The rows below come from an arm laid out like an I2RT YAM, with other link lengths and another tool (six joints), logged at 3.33 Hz.
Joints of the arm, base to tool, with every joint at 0 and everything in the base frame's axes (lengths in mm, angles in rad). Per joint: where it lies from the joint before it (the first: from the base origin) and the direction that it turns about. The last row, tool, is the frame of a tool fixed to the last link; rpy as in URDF.
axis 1: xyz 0 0 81.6 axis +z
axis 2: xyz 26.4 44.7 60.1 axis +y
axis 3: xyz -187.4 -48.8 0 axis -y
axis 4: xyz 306.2 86 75 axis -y
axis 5: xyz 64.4 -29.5 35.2 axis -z
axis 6: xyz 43.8 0 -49.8 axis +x
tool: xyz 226 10 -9 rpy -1.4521 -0.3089 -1.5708
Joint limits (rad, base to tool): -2.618..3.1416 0..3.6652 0..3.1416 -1.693..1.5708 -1.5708..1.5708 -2.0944..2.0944
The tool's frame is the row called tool.
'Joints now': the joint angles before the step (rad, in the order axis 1, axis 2, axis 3, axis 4, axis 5, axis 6). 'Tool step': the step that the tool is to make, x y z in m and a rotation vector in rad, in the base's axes. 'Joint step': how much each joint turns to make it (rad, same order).
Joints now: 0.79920, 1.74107, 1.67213, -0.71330, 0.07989, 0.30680
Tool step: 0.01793, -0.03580, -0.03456, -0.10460, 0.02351, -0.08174
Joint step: -0.02913, 0.04755, -0.00019, -0.04283, 0.07785, -0.00009
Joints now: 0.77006, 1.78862, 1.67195, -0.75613, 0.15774, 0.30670
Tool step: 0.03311, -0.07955, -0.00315, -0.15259, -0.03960, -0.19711
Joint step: -0.05063, 0.00003, 0.00934, -0.09208, 0.19950, 0.03230
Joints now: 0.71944, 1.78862, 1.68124, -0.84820, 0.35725, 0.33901
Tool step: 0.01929, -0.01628, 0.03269, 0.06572, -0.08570, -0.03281
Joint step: -0.04756, -0.12403, -0.09631, 0.08546, -0.00565, -0.01524
